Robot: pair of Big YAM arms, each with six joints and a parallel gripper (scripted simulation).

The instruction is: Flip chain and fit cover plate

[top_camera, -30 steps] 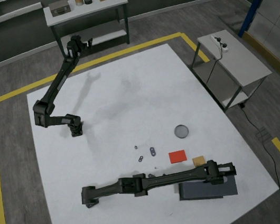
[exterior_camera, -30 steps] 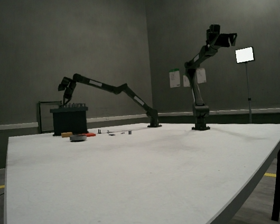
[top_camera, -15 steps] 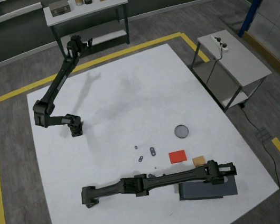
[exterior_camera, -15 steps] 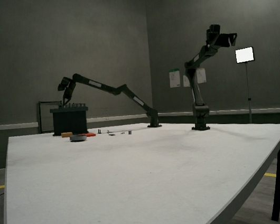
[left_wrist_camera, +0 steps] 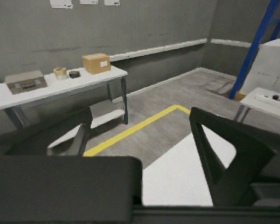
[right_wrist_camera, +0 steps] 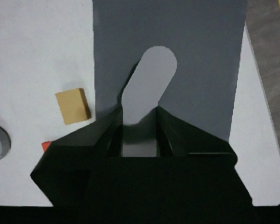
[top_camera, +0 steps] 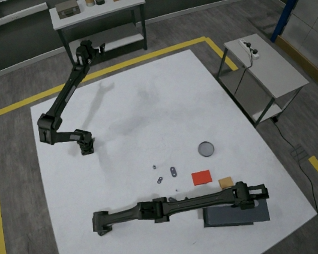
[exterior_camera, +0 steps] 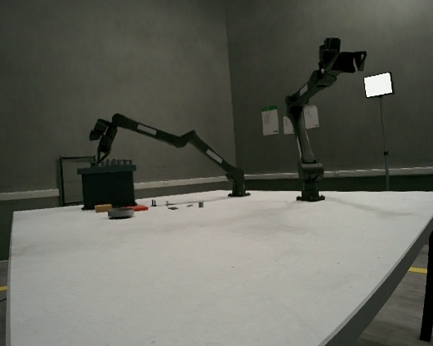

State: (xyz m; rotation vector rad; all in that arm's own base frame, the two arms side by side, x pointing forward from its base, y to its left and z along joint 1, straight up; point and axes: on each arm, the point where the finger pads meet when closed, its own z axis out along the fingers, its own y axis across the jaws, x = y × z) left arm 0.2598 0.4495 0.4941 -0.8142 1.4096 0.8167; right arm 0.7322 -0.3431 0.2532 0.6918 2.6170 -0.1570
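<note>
Now: right hand 50 mm past the dark grey block, 10 mm to the left of it and 150 mm above it. The rest, counted from my right hand: two-hole plate: 370 mm behind, 330 mm to the left, 250 mm below; red square: 110 mm behind, 250 mm to the left, 250 mm below; tan block: 20 mm ahead, 160 mm to the left, 240 mm below.
</note>
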